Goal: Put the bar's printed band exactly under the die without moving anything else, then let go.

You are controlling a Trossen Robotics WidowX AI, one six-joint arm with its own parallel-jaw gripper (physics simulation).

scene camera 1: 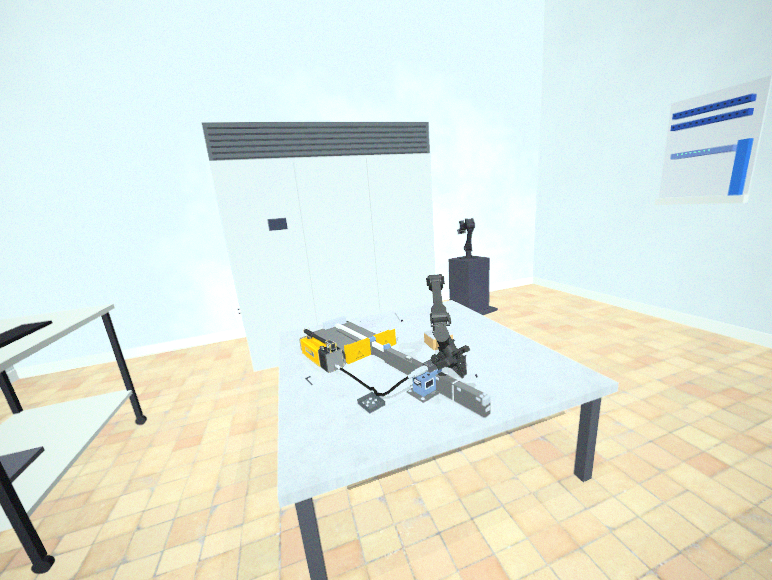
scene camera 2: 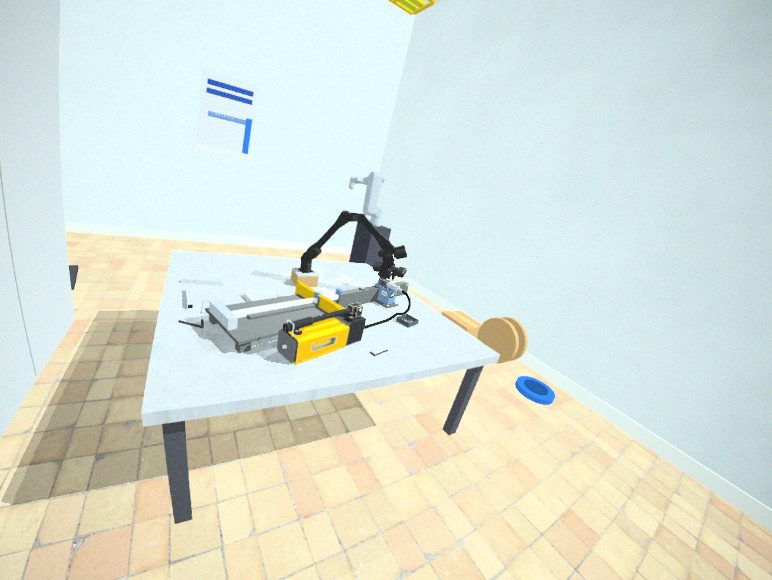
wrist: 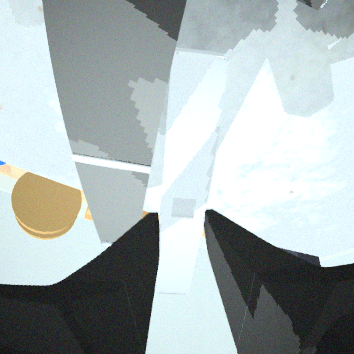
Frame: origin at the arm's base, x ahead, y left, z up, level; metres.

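Where they show: gripper, between the fingertips: (scene camera 1: 464, 376) (scene camera 2: 391, 279) (wrist: 180, 219); arm's base, origin of its link: (scene camera 2: 305, 270).
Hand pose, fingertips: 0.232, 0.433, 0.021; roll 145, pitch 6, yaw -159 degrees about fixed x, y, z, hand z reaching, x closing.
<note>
Things, the pixels of their top centre, and the offset from my fingertips, as dx, dy, dz. "pt": a spot on its surface instead. Level surfaces: height alone.
- small blue device, a spot on its surface: (scene camera 1: 425, 384) pt +0.124, -0.089, -0.031
- black cable, a spot on its surface: (scene camera 2: 381, 322) pt +0.297, -0.328, -0.081
- yellow machine, a spot on its surface: (scene camera 2: 321, 339) pt +0.415, -0.731, -0.023
- small dark box, a spot on its surface: (scene camera 1: 370, 402) pt +0.324, -0.190, -0.087
- table, height of its surface: dz -0.089
A pale flat bar (scene camera 1: 416, 372) (scene camera 2: 394, 286) (wrist: 175, 260) is held between the fingers. My gripper (wrist: 180, 219) is shut on it, with a black fingertip on each side. A small grey patch shows on the bar between the fingertips; I cannot tell whether it is the printed band. In the scene views the gripper (scene camera 1: 431, 365) (scene camera 2: 388, 278) is at the top of a small blue device (scene camera 1: 425, 384) (scene camera 2: 386, 294), and the bar is close over the device's top. The die cannot be made out, so the band's place relative to it cannot be told.
A long dark grey beam (scene camera 1: 464, 396) (scene camera 2: 356, 295) (wrist: 107, 100) runs close beside the device and bar. A black cable (scene camera 1: 355, 378) (scene camera 2: 381, 322) runs from the yellow machine (scene camera 1: 310, 351) (scene camera 2: 321, 339) toward the device. A small dark box (scene camera 1: 370, 402) (scene camera 2: 406, 319) lies nearby on the table (scene camera 1: 349, 449) (scene camera 2: 205, 380).
</note>
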